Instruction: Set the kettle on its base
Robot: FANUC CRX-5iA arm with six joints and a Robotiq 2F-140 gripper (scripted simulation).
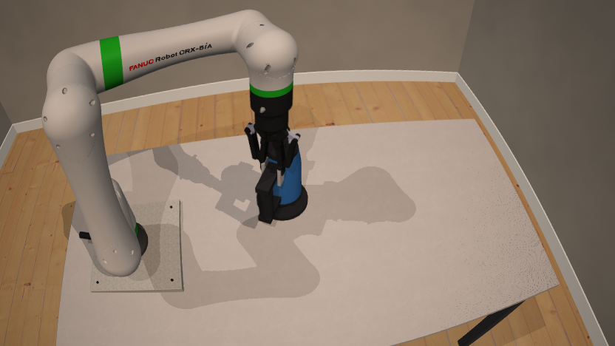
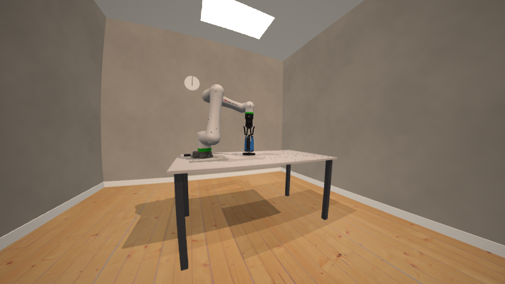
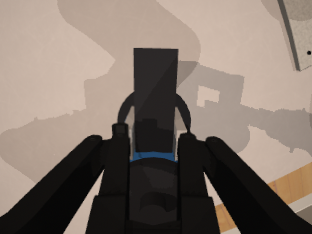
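The kettle lies 5 cm below my hand, 3 cm to the left of it and 1 cm ahead of it. Also, from my hand: round black base (18 cm below, 6 cm to the left, 2 cm ahead).
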